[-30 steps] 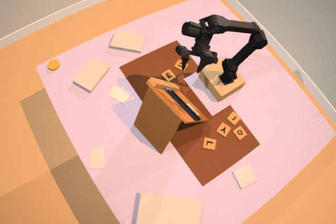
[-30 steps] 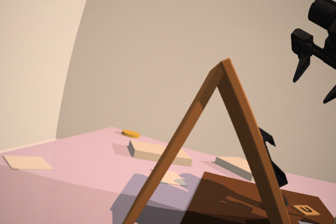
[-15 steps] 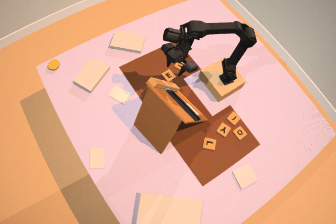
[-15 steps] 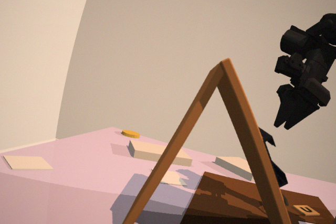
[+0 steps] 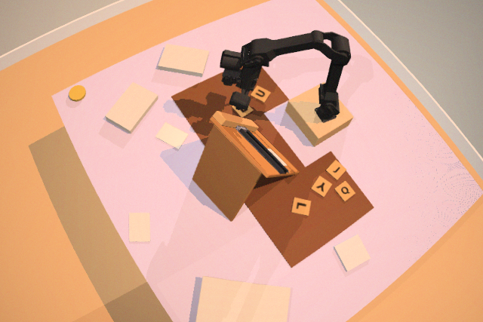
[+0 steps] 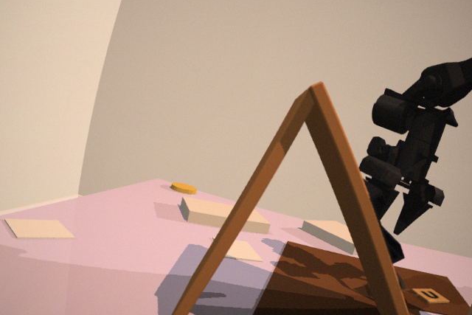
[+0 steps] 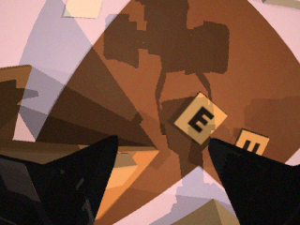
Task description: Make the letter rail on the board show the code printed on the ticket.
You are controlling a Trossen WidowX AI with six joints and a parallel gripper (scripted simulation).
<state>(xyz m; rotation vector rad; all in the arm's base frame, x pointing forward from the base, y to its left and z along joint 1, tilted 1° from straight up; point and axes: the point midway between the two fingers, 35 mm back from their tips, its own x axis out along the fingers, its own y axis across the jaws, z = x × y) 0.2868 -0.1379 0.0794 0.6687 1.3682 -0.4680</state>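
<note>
Right now the letter tile is 110 mm below my gripper tip, 40 mm behind it and 30 mm to the right of it. Also, from my gripper tip: y tile (360 mm to the left, 160 mm behind, 110 mm below); then brown mat (150 mm to the left, 110 mm below, 90 mm behind); then white ticket (230 mm to the left, 20 mm below, 20 mm behind).
</note>
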